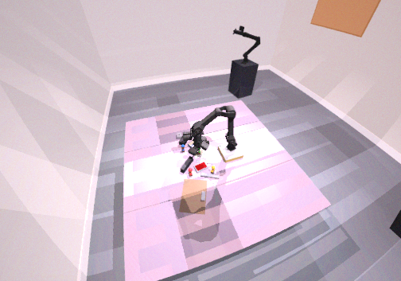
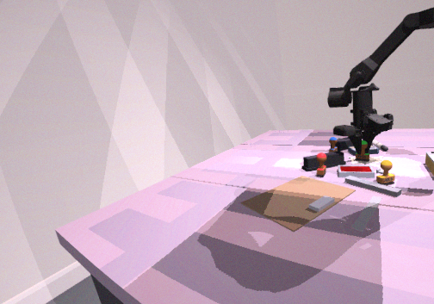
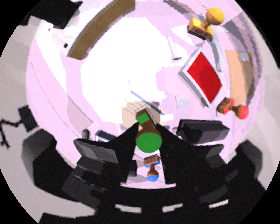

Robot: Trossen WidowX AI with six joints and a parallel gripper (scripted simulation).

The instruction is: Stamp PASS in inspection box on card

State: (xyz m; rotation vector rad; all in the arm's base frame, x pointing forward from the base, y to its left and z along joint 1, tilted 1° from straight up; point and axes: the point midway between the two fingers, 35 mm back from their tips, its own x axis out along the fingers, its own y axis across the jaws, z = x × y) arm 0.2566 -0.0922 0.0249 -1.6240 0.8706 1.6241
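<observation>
My gripper tip is right at the green-knobbed stamp. From my gripper tip the other things lie so: red ink pad: 4 cm ahead, 12 cm to the left, 2 cm below; marker: 9 cm behind, 16 cm to the right, 2 cm below; blue-knobbed stamp: 9 cm ahead, 9 cm to the right, 1 cm below.
</observation>
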